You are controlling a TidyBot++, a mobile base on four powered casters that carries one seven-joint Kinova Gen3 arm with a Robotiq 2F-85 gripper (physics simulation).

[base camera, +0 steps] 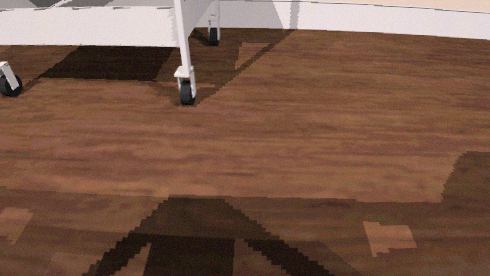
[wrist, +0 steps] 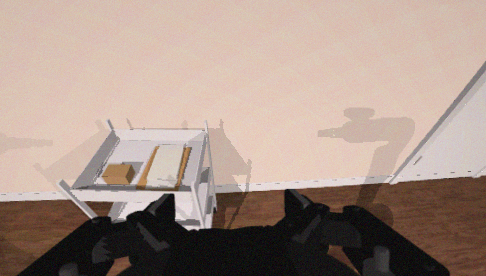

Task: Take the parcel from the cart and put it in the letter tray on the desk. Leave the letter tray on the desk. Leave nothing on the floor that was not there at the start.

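Frame: origin at the arm's base, x right, y up, z back, level; centimetres.
Where they show: gripper, between the fingertips: [wrist: 230, 203].
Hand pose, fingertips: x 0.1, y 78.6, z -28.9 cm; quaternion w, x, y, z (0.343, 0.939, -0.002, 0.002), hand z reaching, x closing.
Note:
Each offset is from my fingertips to the top centre of the thing. "spot": to the spot under its first point.
The white cart [base camera: 90, 29] [wrist: 125, 195] stands against the wall, left of centre in the wrist view; its lower part and casters show at the upper left of the base view. A small brown box {dx -43.3, dy -47.0, dz -42.7 cm} [wrist: 118, 173], which looks like the parcel, sits in the left part of the cart's top tray. My gripper [wrist: 230, 203] is open, with no thing between its fingers. It is well short of the cart, and the box appears beyond and to the left of the fingers. The desk and the letter tray do not show in either view.
A flat cream item with orange-brown side strips {dx -26.2, dy -49.6, dz -48.1 cm} [wrist: 167, 165] lies in the cart's top tray, right of the box. A white panel [wrist: 462, 135] stands at the right of the wrist view. A white baseboard {spot: dx +47.4, dy -114.2, dz -77.1 cm} [base camera: 400, 21] [wrist: 300, 183] runs along the wall. Shadows fall across the floor.

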